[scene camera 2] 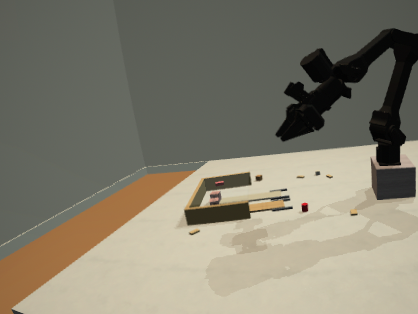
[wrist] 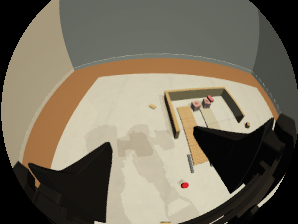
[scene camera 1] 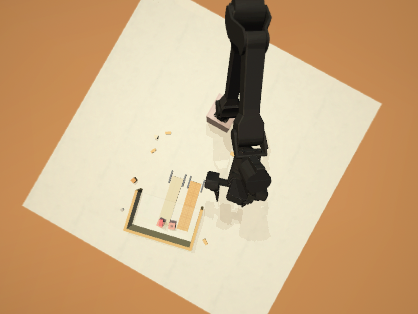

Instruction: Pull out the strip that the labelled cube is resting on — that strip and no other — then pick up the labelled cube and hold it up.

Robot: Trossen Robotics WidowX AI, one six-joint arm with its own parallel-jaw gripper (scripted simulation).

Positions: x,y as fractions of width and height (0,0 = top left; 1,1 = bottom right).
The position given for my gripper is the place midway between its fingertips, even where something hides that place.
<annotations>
My gripper shows in scene camera 2 (0.67,0.44), in the wrist view (0.52,0.62) and in scene camera 1 (0.55,0.65).
</annotations>
